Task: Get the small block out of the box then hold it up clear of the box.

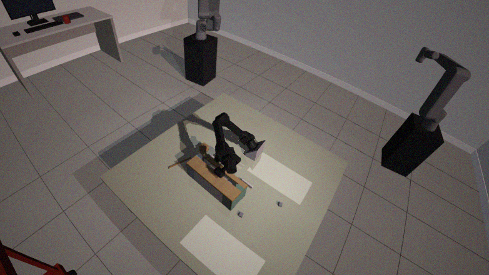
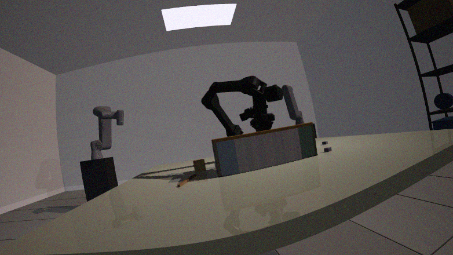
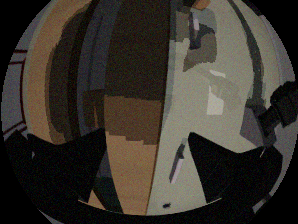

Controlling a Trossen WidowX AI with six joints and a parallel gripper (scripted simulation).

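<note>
My gripper tip is now 3 cm to the left of the long box, 3 cm short of it and 3 cm above it. Also, from my gripper tip: brown block 4 cm ahead, 3 cm to the right; thin wooden stick 33 cm to the right, 9 cm below, 5 cm ahead.
</note>
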